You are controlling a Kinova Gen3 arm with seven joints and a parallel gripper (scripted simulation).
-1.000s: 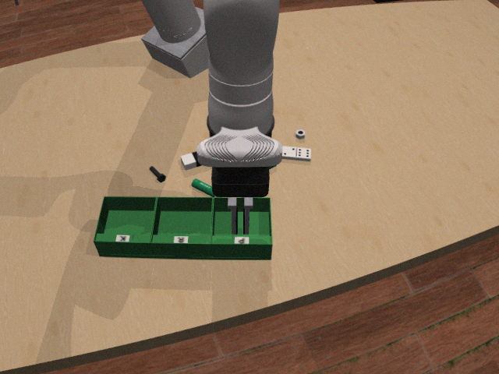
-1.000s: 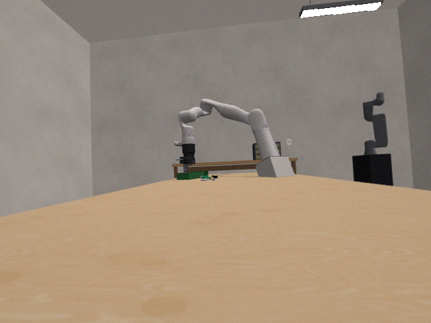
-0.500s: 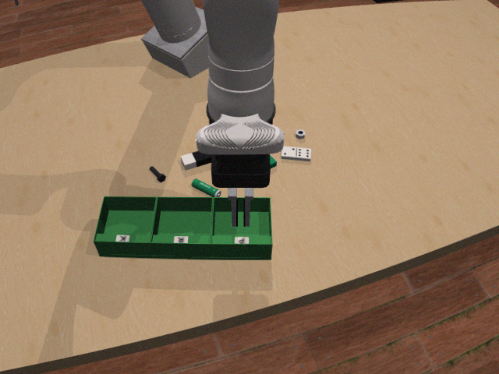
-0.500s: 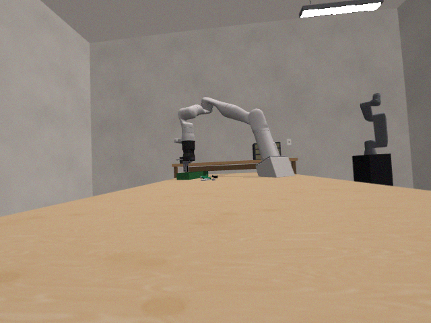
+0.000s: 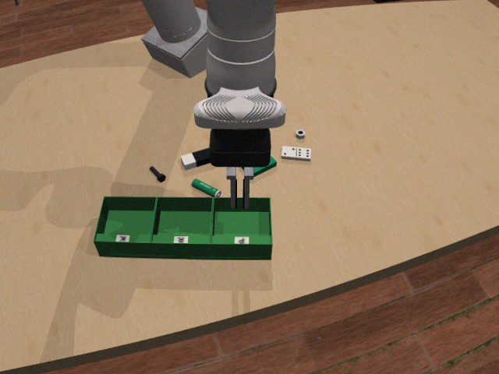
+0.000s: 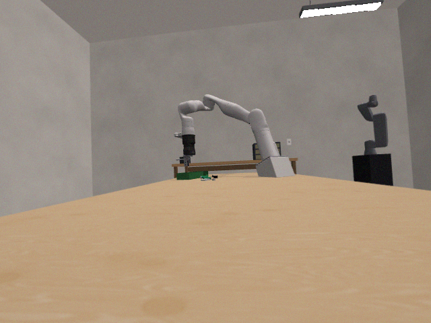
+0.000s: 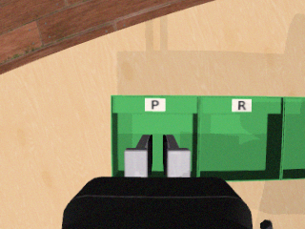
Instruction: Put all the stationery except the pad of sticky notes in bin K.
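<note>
The black-and-white eraser lies 17 cm behind my hand, 1 cm to the right of it and 9 cm below it. Round my hand: sticky notes 12 cm behind, 8 cm to the left, 9 cm below; then green tray 3 cm behind, 8 cm to the right, 8 cm below; then green battery 10 cm behind, 2 cm to the right, 9 cm below.
</note>
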